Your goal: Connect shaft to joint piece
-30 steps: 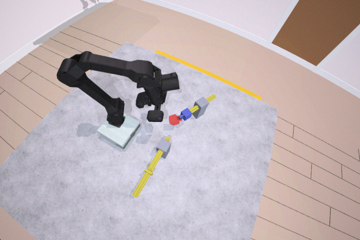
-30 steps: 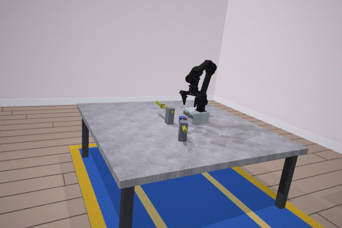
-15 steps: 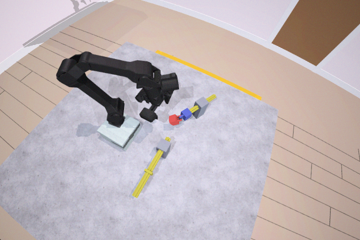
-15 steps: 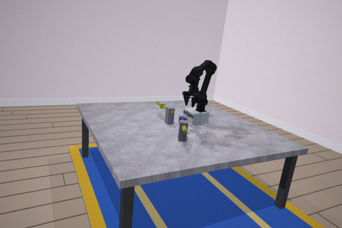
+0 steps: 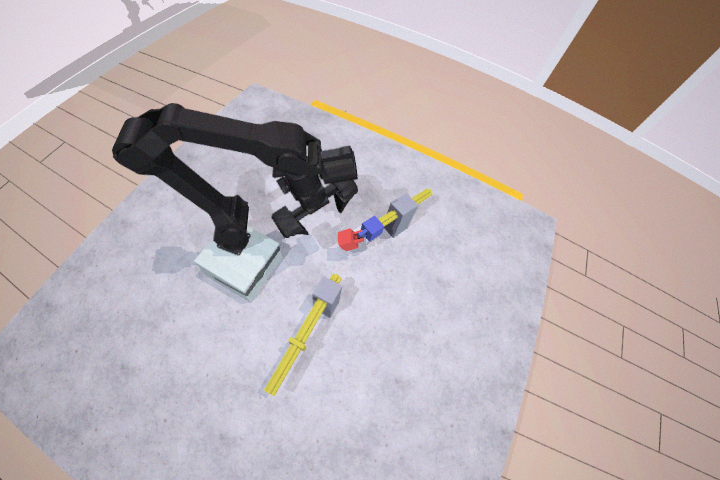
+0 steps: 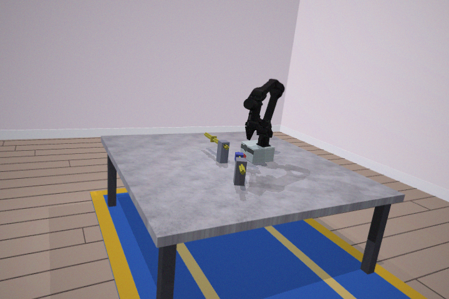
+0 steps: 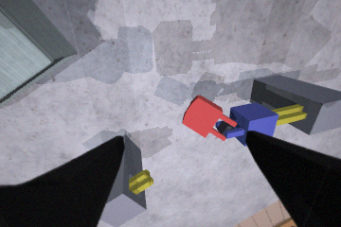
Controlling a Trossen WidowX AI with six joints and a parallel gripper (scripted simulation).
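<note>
My gripper tip is 6 cm short of the red joint piece, 2 cm to the right of it and 8 cm above it.
</note>
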